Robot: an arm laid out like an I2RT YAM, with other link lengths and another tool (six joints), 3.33 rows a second.
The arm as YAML. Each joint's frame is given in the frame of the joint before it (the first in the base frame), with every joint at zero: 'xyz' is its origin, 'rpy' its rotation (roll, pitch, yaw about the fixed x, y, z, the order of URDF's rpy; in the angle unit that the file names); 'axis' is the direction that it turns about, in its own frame. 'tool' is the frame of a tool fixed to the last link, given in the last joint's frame.
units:
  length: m
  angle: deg
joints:
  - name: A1
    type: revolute
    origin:
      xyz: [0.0, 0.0, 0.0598]
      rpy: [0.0, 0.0, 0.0]
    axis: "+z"
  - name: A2
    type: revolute
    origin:
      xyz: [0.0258, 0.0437, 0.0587]
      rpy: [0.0, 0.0, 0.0]
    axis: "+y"
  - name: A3
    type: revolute
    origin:
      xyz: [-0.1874, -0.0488, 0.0]
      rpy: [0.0, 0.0, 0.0]
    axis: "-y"
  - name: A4
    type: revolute
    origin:
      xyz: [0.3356, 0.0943, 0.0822]
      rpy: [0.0, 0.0, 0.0]
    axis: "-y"
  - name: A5
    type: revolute
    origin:
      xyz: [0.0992, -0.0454, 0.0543]
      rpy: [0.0, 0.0, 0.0]
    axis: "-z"
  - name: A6
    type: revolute
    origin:
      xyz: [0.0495, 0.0, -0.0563]
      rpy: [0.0, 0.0, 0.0]
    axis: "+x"
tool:
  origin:
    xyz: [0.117, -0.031, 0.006]
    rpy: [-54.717, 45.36, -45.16]
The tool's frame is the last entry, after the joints.
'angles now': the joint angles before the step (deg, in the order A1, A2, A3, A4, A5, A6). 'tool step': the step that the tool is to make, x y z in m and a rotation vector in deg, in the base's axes. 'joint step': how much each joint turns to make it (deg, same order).
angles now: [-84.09, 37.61, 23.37, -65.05, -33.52, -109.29]
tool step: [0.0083, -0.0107, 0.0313, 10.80, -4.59, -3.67]
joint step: [-0.45, 16.62, 15.27, -6.12, -5.20, 4.80]
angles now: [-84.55, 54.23, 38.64, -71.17, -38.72, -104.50]
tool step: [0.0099, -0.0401, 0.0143, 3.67, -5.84, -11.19]
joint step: [0.44, 4.22, 3.40, 8.53, -4.73, 16.34]
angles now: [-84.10, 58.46, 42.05, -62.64, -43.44, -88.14]
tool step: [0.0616, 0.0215, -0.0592, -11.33, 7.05, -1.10]
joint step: [17.32, -16.05, -21.57, 24.81, 15.66, 16.86]
